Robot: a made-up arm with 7 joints.
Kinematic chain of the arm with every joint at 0, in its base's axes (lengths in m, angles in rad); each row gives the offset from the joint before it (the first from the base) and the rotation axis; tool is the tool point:
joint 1: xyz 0 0 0.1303 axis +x
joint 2: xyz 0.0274 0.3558 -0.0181 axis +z
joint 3: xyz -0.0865 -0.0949 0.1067 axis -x
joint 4: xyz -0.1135 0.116 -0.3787 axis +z
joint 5: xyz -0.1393 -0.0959 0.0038 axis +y
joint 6: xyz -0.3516 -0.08 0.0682 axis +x
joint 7: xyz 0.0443 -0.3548 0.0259 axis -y
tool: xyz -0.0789 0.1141 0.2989
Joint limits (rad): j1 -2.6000..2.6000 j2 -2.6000..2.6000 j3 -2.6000..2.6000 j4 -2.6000..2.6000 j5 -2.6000..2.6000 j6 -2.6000..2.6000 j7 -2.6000..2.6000
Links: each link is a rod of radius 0.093 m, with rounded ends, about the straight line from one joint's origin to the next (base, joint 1, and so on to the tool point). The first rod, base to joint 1, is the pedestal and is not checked.
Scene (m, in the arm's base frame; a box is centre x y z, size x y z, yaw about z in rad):
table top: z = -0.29
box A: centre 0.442 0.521 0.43 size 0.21 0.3 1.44 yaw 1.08
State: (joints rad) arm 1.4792 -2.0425 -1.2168 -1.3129 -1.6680 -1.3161 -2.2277
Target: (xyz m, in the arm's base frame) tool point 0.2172 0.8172 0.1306
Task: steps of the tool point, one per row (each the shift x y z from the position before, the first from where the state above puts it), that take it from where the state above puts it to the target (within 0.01 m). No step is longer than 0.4 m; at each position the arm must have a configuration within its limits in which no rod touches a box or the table.
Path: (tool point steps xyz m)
1: -0.0992 0.0443 0.1544
2: -0.2390 -0.0374 0.1448
3: -0.3341 -0.0845 0.0338
4: -0.3495 -0.0469 -0.1176
5: -0.2752 0.0657 -0.2303
6: 0.0589 0.2047 0.1466
7: 0.0724 0.2757 0.0739
8: 0.0839 0.3141 -0.0326
9: 0.0934 0.3043 -0.1561
10: 0.1011 0.2404 -0.2729
11: 0.1069 0.1282 -0.3582
12: 0.2779 -0.0536 0.1045
13: 0.1333 -0.1341 -0.1014
14: -0.1270 -0.1228 -0.1217

